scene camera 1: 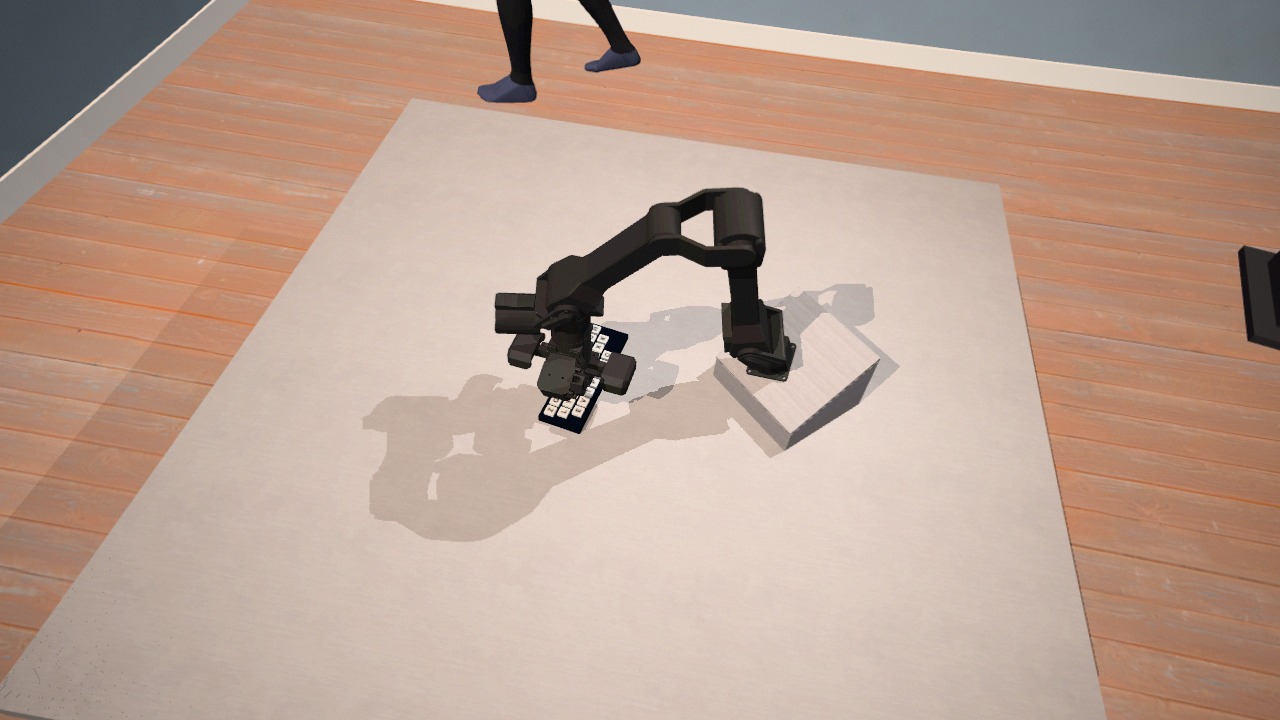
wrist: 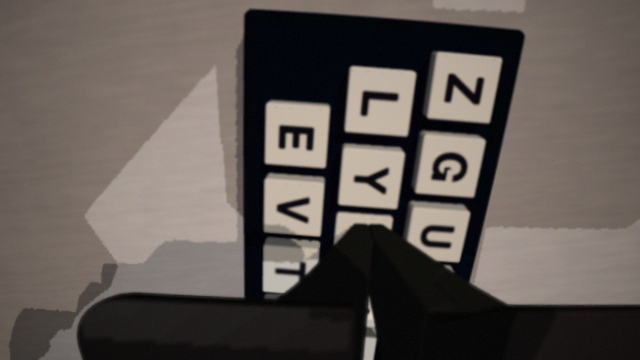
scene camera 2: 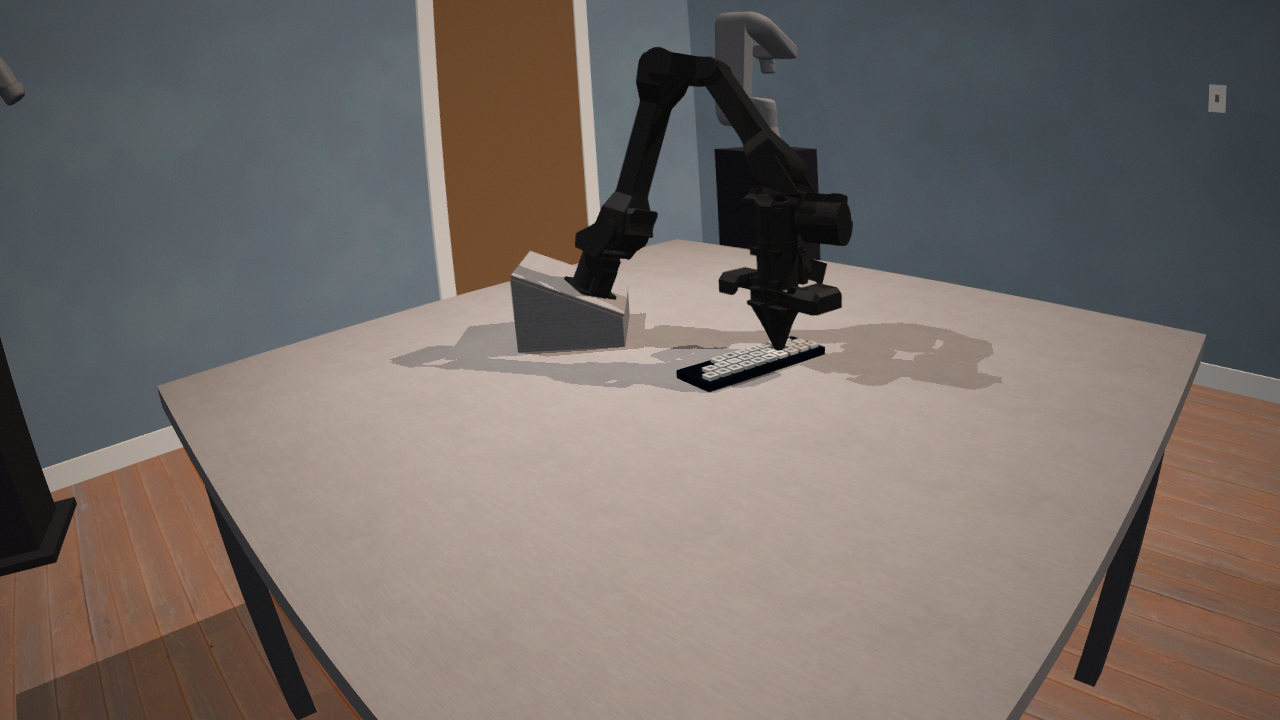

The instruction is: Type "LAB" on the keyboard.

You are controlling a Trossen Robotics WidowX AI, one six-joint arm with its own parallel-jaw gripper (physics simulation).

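Frame: origin at the arm's base, x ahead, y left, z up, level; millimetres.
Seen in the pictures: gripper, between the fingertips: (wrist: 367,238) (scene camera 2: 779,349); arm's base, origin of its link: (scene camera 1: 771,359) (scene camera 2: 589,289).
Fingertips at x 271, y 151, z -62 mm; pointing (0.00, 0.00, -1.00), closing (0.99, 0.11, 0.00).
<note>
Pixels of each thing's middle, then the offset from my fingertips to it. Level surfaces: height alone.
- dark navy keyboard, middle of its body: (wrist: 347,348) (scene camera 2: 754,360) (scene camera 1: 585,374) 46 mm right, 1 mm ahead, 4 mm down
- L key, middle of its body: (wrist: 378,101) (scene camera 1: 563,412) 40 mm left, 4 mm back, 1 mm up
- Z key, middle of its body: (wrist: 461,87) (scene camera 1: 550,410) 46 mm left, 16 mm ahead, 1 mm up
- E key, middle of its body: (wrist: 297,134) (scene camera 1: 578,411) 28 mm left, 23 mm back, 1 mm up
- Y key, middle of its body: (wrist: 369,176) (scene camera 1: 569,402) 19 mm left, 3 mm back, 1 mm up
- table, height of its surface: 12 mm down
- V key, middle of its body: (wrist: 294,205) (scene camera 1: 583,401) 8 mm left, 22 mm back, 1 mm up
- T key, middle of its body: (wrist: 291,266) 12 mm right, 21 mm back, 1 mm up
- G key, middle of its body: (wrist: 447,164) (scene camera 2: 801,348) (scene camera 1: 555,401) 26 mm left, 17 mm ahead, 1 mm up
- U key, middle of its body: (wrist: 434,232) (scene camera 2: 790,351) 5 mm left, 18 mm ahead, 1 mm up
The dark navy keyboard (scene camera 1: 617,340) (scene camera 2: 694,375) (wrist: 295,55) lies flat on the table with white letter keys. In the wrist view the L key (wrist: 380,127) is uncovered, between the Z key (wrist: 463,87) and the E key (wrist: 297,157), with the Y key (wrist: 371,195) below it. My gripper (scene camera 2: 780,346) (wrist: 367,238) is shut and empty, pointing down. Its tips are at or just above the key below Y, whose letter is hidden. The fingers cover much of the lower keys. No A or B key can be read.
The arm's base stands on a grey wedge block (scene camera 1: 810,380) (scene camera 2: 569,317) on the table (scene camera 1: 716,573) (scene camera 2: 626,537). The V key (wrist: 294,209), T key (wrist: 280,277), G key (wrist: 445,187) and U key (wrist: 425,252) flank the fingers. A person's legs (scene camera 1: 516,44) show beyond the table.
</note>
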